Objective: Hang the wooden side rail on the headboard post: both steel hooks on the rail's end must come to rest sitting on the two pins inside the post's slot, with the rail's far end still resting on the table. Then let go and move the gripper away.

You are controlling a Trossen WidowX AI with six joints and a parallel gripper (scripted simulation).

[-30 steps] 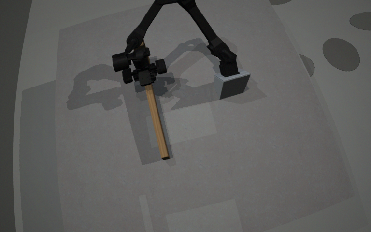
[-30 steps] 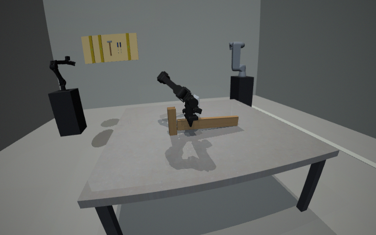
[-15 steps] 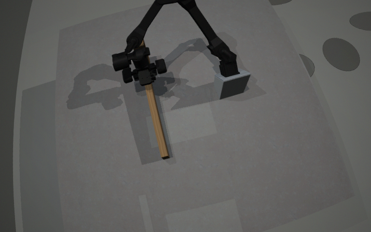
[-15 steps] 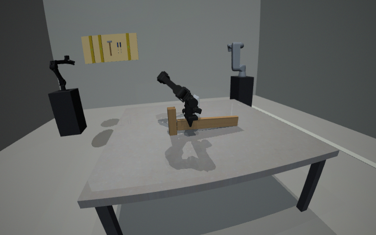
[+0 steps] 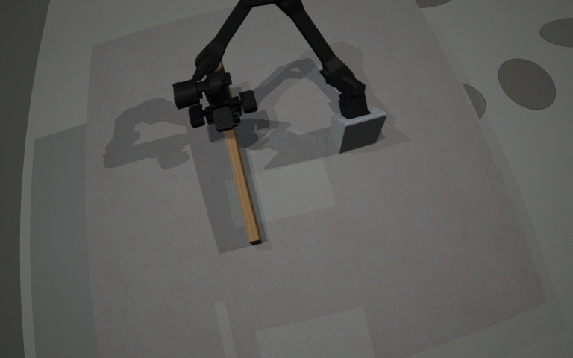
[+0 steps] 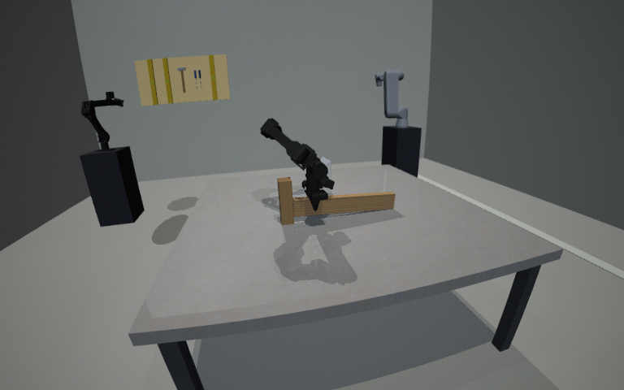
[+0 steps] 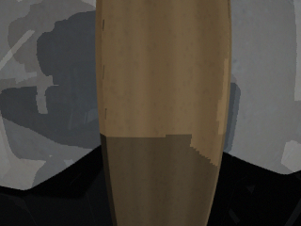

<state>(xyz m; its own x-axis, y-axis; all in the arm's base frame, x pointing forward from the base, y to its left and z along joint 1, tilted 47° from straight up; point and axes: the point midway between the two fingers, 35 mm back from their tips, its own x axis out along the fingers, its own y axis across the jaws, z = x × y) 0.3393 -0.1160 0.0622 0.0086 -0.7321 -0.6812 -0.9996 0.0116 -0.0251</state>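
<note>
Now: the headboard post 110 mm to the right of my gripper tip and 40 mm above it.
</note>
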